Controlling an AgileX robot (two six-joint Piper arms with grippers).
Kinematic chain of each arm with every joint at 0, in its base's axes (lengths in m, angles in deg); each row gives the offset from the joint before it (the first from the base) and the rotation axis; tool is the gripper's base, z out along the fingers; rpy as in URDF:
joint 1: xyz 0 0 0.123 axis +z
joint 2: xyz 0 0 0 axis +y
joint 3: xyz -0.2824 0 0.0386 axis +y
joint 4: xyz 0.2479 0 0.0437 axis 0.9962 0 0.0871
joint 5: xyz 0 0 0 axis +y
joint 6: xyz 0.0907 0 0.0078 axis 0.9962 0 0.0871
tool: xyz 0 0 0 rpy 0 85 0
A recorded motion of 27 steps. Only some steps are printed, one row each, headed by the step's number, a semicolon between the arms.
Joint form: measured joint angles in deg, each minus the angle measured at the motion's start. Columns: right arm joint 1, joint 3, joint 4, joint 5, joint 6, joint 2; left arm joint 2, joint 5, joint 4, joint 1, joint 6, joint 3.
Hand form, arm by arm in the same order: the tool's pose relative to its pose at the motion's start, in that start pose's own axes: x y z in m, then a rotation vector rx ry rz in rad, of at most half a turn. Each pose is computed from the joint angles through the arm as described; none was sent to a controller.
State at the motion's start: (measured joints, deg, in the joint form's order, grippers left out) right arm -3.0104 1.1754 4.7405 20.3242 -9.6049 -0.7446; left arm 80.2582 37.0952 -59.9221 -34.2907 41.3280 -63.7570
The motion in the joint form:
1: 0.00 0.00 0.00 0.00 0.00 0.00; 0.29 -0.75 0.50 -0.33 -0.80 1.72
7: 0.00 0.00 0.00 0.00 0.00 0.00; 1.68 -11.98 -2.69 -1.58 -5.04 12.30
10: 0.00 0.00 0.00 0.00 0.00 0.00; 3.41 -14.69 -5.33 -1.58 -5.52 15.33
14: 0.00 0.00 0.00 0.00 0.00 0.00; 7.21 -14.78 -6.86 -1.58 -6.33 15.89
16: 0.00 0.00 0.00 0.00 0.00 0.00; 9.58 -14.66 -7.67 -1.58 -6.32 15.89
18: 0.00 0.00 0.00 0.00 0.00 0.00; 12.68 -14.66 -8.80 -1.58 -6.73 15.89
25: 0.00 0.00 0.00 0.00 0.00 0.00; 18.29 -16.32 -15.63 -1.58 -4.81 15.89
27: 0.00 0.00 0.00 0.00 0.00 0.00; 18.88 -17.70 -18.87 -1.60 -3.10 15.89
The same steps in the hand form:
1: 0.0000 0.0000 0.0000 0.0000 0.0000 0.0000; 0.0091 0.0043 0.0049 -0.0149 0.0255 -0.0224
7: 0.0000 0.0000 0.0000 0.0000 0.0000 0.0000; 0.0558 0.0340 0.0248 -0.1619 0.0427 -0.2242
10: 0.0000 0.0000 0.0000 0.0000 0.0000 0.0000; 0.0731 0.0465 0.0331 -0.2079 0.0620 -0.3054
14: 0.0000 0.0000 0.0000 0.0000 0.0000 0.0000; 0.0863 0.0583 0.0480 -0.2287 0.1142 -0.3755
16: 0.0000 0.0000 0.0000 0.0000 0.0000 0.0000; 0.0934 0.0648 0.0568 -0.2384 0.1453 -0.4058
18: 0.0000 0.0000 0.0000 0.0000 0.0000 0.0000; 0.1031 0.0735 0.0678 -0.2543 0.1825 -0.4536
25: 0.0000 0.0000 0.0000 0.0000 0.0000 0.0000; 0.1190 0.0903 0.0873 -0.2932 0.2021 -0.5649
27: 0.0000 0.0000 0.0000 0.0000 0.0000 0.0000; 0.1190 0.0934 0.0895 -0.3077 0.1775 -0.5870

